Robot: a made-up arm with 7 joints. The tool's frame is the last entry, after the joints.
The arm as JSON. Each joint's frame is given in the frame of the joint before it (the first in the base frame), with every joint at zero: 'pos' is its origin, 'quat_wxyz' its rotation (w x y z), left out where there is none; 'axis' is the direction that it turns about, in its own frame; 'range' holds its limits. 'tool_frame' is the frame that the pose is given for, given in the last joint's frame.
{
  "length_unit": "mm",
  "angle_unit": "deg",
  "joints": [
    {
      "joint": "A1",
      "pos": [
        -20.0,
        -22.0,
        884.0
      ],
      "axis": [
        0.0,
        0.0,
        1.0
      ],
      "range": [
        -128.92,
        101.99
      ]
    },
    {
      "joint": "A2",
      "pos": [
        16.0,
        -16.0,
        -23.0
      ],
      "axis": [
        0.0,
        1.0,
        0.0
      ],
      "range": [
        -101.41,
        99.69
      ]
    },
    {
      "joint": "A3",
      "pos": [
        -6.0,
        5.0,
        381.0
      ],
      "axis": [
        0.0,
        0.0,
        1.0
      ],
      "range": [
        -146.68,
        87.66
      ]
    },
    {
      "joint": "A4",
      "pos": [
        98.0,
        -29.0,
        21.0
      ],
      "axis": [
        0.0,
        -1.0,
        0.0
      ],
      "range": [
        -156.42,
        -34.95
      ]
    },
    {
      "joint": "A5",
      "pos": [
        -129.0,
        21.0,
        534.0
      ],
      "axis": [
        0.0,
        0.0,
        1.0
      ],
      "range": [
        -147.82,
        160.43
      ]
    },
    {
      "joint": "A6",
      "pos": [
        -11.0,
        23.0,
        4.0
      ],
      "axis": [
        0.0,
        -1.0,
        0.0
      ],
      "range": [
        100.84,
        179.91
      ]
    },
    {
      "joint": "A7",
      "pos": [
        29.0,
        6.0,
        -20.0
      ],
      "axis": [
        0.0,
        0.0,
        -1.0
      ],
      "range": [
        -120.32,
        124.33
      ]
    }
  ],
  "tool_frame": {
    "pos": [
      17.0,
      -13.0,
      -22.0
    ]
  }
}
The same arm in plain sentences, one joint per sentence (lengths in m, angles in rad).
The arm has seven revolute joints in a row. What follows holds with every joint at zero, and every direction is one of the base frame's. The first joint is mounted 0.02 m along -x and 0.022 m along -y and 0.884 m along +z from the base frame's origin and turns about +z, from -2.2501 to 1.7801 rad. The second joint is mounted 0.016 m along +x and 0.016 m along -y and 0.023 m along -z from the first joint and turns about +y, from -1.7699 to 1.7399 rad. The third joint is mounted 0.006 m along -x and 0.005 m along +y and 0.381 m along +z from the second joint and turns about +z, from -2.56 to 1.53 rad. The fourth joint is mounted 0.098 m along +x and 0.029 m along -y and 0.021 m along +z from the third joint and turns about -y, from -2.73 to -0.61 rad. The fifth joint is mounted 0.129 m along -x and 0.021 m along +y and 0.534 m along +z from the fourth joint and turns about +z, from -2.5799 to 2.8 rad. The sixth joint is mounted 0.011 m along -x and 0.023 m along +y and 0.004 m along +z from the fifth joint and turns about -y, from 1.76 to 3.14 rad. The seventh joint is mounted 0.029 m along +x and 0.006 m along +y and 0.02 m along -z from the sixth joint and turns about -z, from -2.1 to 2.17 rad. The tool frame, which is the frame that the pose is given for, is mounted 0.017 m along +x and 0.013 m along -y and 0.022 m along -z from the seventh joint; its axes are parallel to the base frame's.
